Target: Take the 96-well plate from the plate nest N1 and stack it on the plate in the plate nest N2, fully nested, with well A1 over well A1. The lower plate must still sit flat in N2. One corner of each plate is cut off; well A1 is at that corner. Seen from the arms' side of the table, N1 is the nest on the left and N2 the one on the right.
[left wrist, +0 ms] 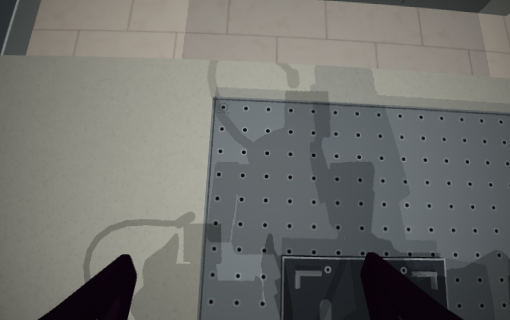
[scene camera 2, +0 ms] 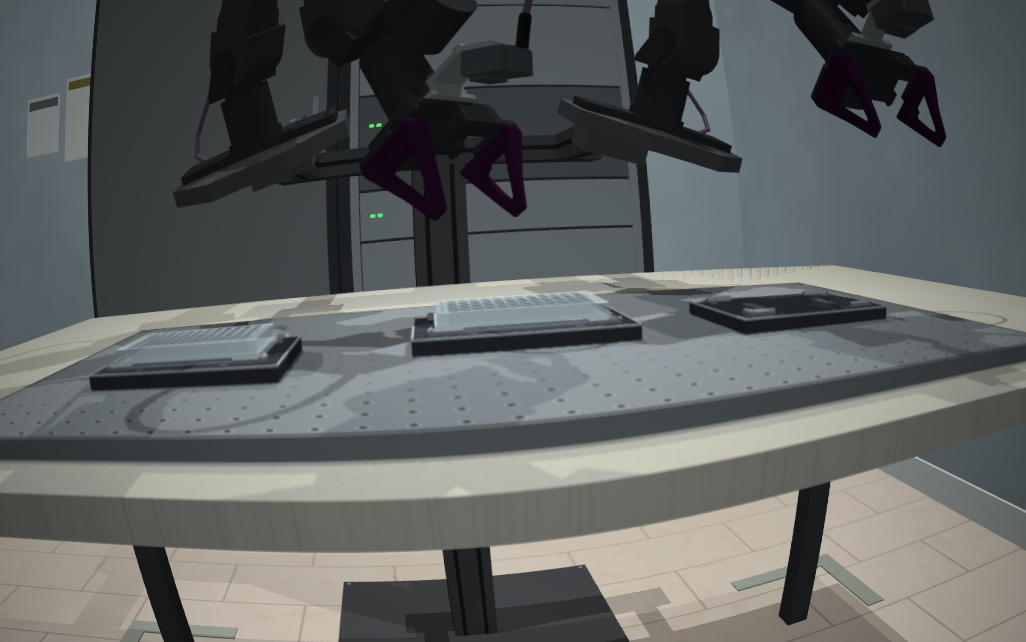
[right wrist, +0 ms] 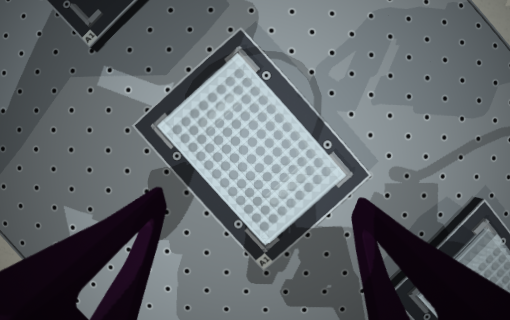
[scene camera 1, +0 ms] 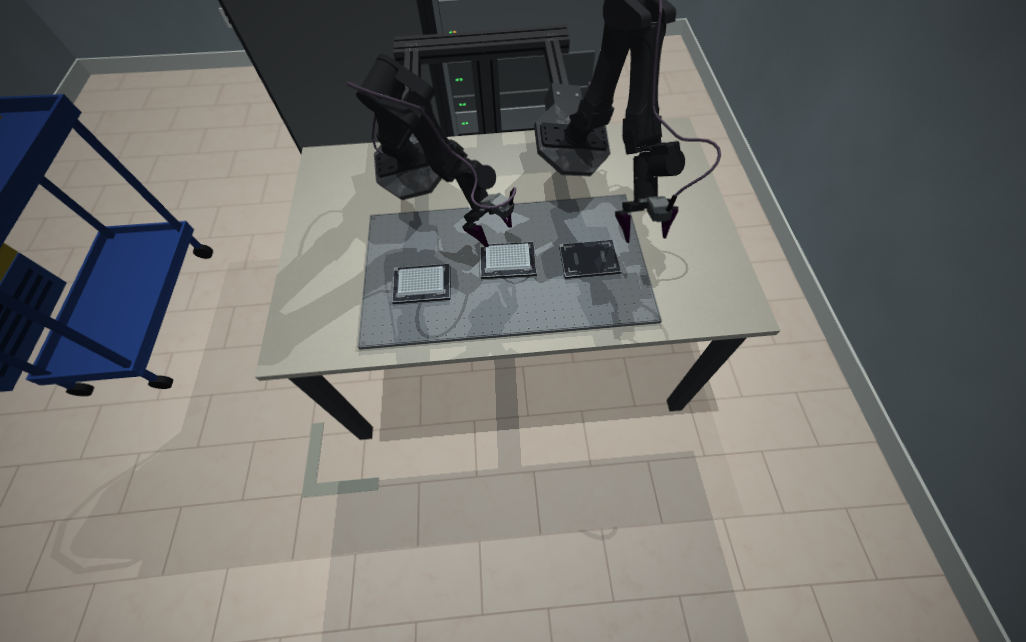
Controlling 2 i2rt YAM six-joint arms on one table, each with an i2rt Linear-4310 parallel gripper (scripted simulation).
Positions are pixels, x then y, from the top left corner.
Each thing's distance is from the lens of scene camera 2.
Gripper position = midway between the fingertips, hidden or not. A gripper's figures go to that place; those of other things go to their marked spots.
my left gripper point(scene camera 2: 912, 137): 0.66 m
my right gripper point(scene camera 2: 483, 213): 0.60 m
nest point(scene camera 2: 516, 342): 0.54 m
nest point(scene camera 2: 776, 324): 0.58 m
